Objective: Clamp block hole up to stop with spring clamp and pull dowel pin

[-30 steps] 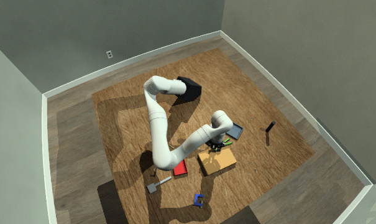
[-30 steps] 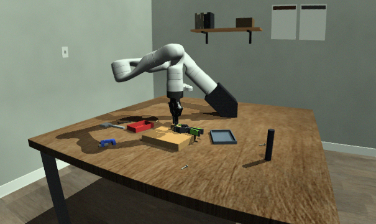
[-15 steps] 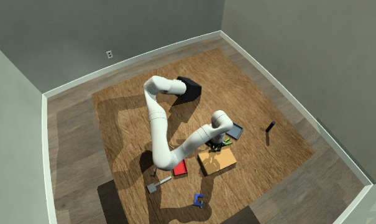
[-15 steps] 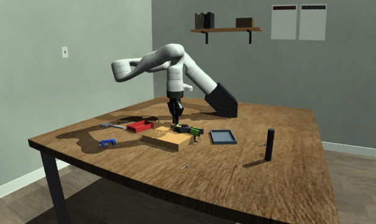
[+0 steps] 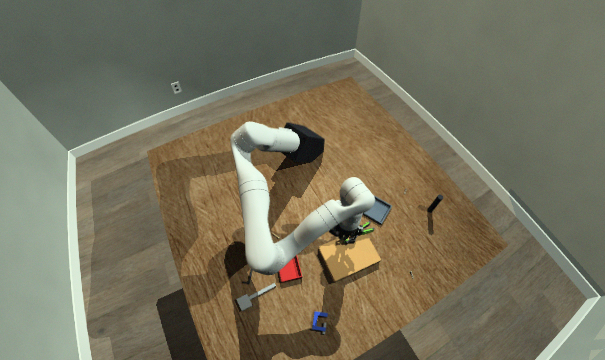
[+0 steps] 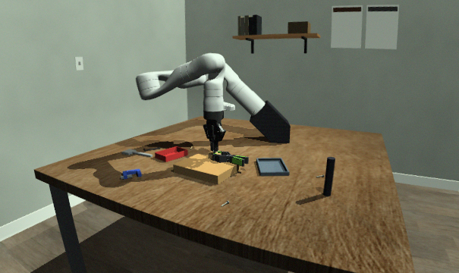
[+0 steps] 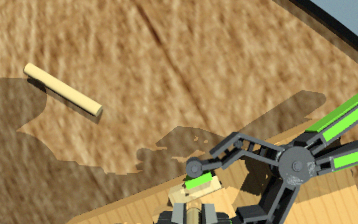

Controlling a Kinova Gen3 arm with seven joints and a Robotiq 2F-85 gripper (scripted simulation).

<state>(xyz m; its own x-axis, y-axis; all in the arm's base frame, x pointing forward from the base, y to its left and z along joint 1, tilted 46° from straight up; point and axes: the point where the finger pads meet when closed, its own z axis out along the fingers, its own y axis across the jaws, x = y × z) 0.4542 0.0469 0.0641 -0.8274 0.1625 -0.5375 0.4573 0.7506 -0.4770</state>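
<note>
Now: the dowel pin 2 cm below my hand. From my hand the other things lie so: thin pale stick 12 cm behind, 8 cm below, 5 cm to the right; small wooden block 4 cm below; tan bench board 6 cm below, 6 cm ahead.
</note>
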